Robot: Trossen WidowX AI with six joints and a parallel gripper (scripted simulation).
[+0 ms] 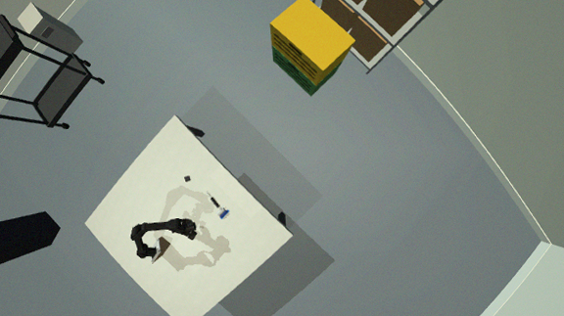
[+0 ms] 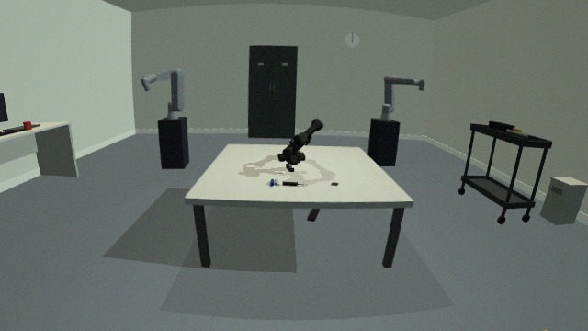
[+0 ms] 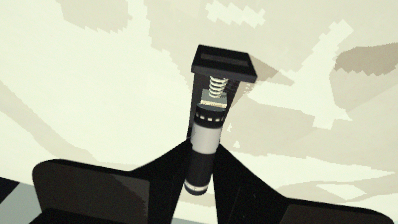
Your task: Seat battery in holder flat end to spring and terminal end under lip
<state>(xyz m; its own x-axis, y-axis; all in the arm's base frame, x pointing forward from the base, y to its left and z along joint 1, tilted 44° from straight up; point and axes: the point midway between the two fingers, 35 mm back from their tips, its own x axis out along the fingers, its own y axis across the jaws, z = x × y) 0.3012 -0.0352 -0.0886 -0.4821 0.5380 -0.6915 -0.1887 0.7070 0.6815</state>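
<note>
My gripper tip is 10 mm below the battery. The rest, counted from my gripper tip: black piece 320 mm ahead, 250 mm to the left, 30 mm below.
</note>
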